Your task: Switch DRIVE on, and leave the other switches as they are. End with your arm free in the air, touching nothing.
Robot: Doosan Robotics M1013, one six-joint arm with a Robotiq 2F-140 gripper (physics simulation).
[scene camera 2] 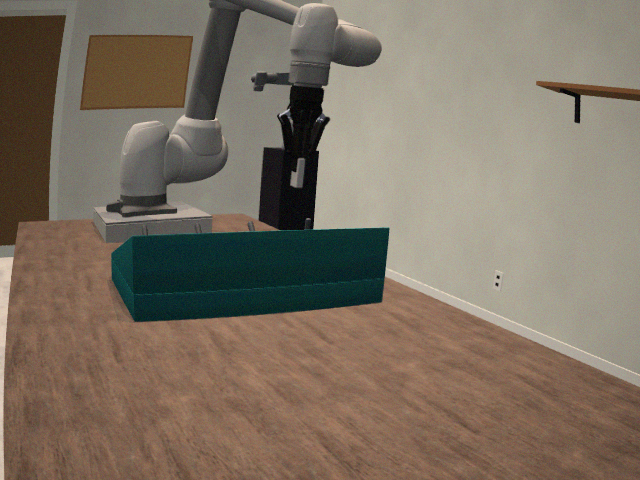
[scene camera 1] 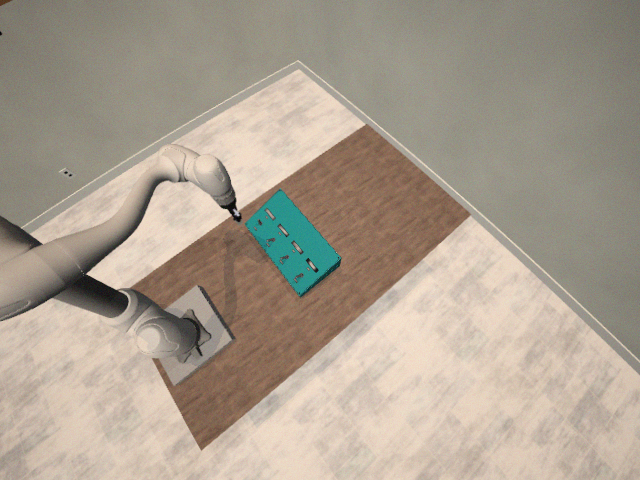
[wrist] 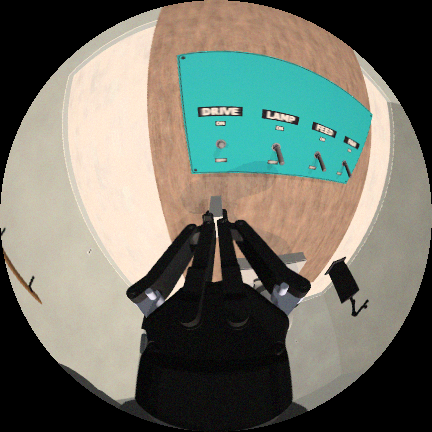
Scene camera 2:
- gripper: 296, 186
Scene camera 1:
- teal switch panel: 308, 253
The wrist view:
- gripper: 216, 203
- teal switch panel: 252, 102
